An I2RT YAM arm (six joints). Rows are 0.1 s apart.
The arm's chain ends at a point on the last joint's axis. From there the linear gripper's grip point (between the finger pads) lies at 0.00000 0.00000 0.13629 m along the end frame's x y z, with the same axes.
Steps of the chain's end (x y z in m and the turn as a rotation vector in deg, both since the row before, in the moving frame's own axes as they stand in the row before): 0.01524, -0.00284, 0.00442, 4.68, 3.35, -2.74; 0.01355, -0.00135, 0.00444, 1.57, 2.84, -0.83; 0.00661, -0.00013, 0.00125, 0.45, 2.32, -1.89; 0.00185, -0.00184, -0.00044, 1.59, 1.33, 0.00; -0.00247, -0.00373, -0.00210, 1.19, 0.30, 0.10; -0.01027, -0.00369, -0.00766, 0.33, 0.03, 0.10
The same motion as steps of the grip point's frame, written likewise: 0.02293, -0.01414, 0.00373, 4.68, 3.35, -2.74; 0.02027, -0.00513, 0.00422, 1.57, 2.84, -0.83; 0.01211, -0.00129, 0.00113, 0.45, 2.32, -1.89; 0.00501, -0.00562, -0.00053, 1.59, 1.33, 0.00; -0.00175, -0.00656, -0.00213, 1.19, 0.30, 0.10; -0.01020, -0.00447, -0.00766, 0.33, 0.03, 0.10
